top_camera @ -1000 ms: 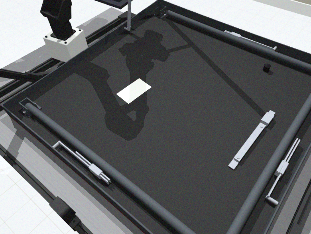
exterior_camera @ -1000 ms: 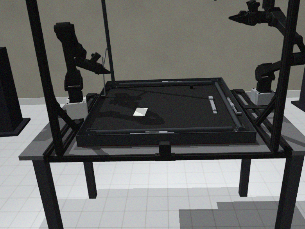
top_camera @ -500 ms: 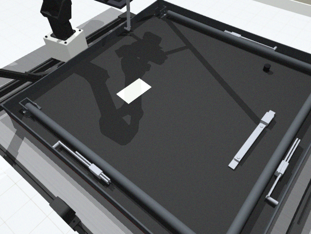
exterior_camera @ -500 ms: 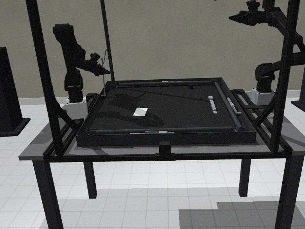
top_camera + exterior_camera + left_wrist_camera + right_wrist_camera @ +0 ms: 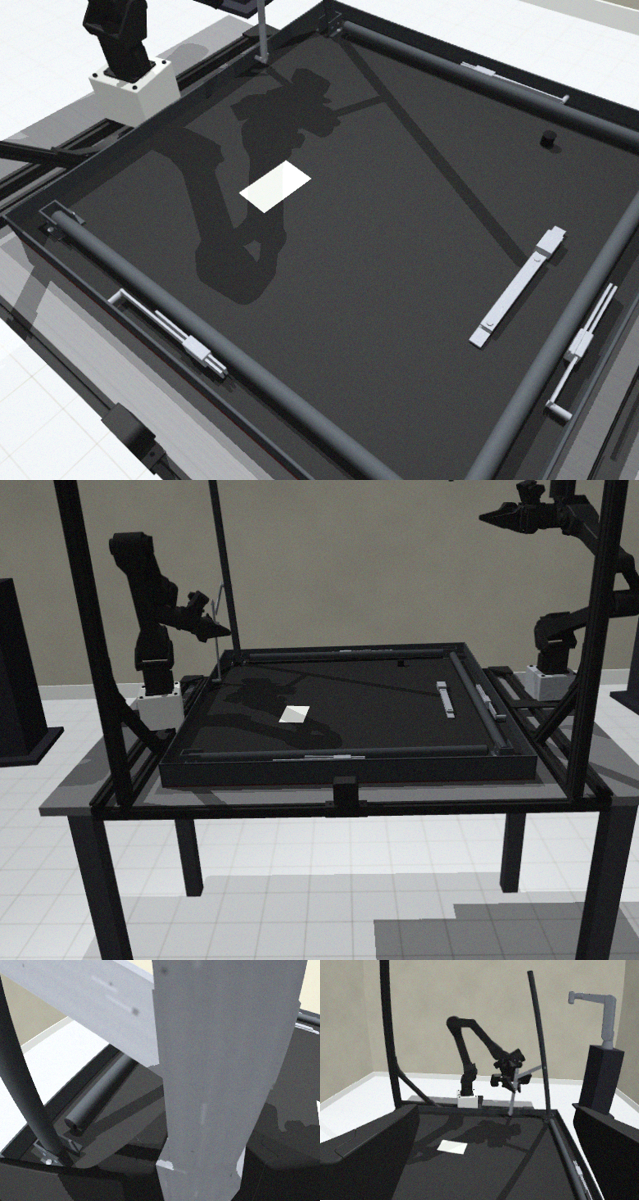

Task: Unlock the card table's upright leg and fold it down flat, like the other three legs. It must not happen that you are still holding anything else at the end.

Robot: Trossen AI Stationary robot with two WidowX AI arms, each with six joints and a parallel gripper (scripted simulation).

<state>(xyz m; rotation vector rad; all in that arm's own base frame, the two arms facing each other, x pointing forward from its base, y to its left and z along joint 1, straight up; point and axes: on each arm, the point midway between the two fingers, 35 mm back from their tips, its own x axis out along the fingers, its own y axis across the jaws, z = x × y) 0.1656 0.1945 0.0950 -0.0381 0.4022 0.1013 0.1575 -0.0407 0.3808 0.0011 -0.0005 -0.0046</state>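
My left gripper is now 1 cm to the right of the lock sleeve. Also, from my left hand: small black knob: 4 cm ahead, 52 cm to the right, 14 cm below; then white label: 26 cm behind, 19 cm to the right, 16 cm below; then card table: 20 cm behind, 32 cm to the right, 17 cm below.
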